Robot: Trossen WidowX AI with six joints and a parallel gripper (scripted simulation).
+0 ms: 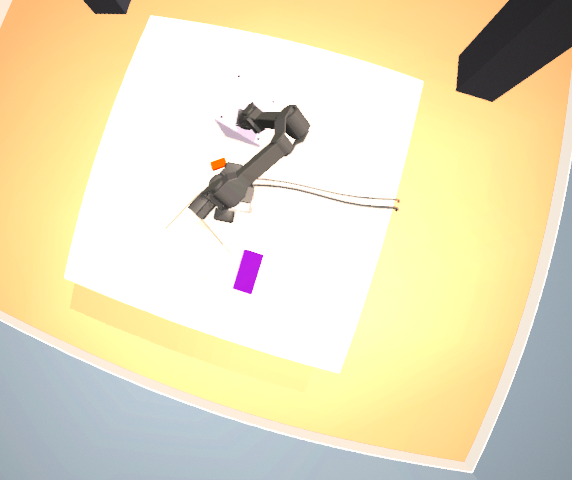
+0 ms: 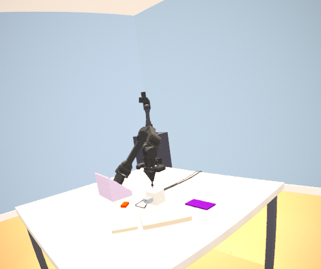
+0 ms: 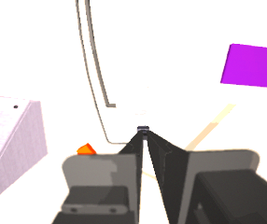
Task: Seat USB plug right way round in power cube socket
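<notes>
Now: gripper tip 1 cm above the dark USB plug. Also, from my gripper tip: orange block: 14 cm behind, 13 cm to the right, 13 cm below; then purple card: 27 cm ahead, 8 cm to the left, 13 cm below.
</notes>
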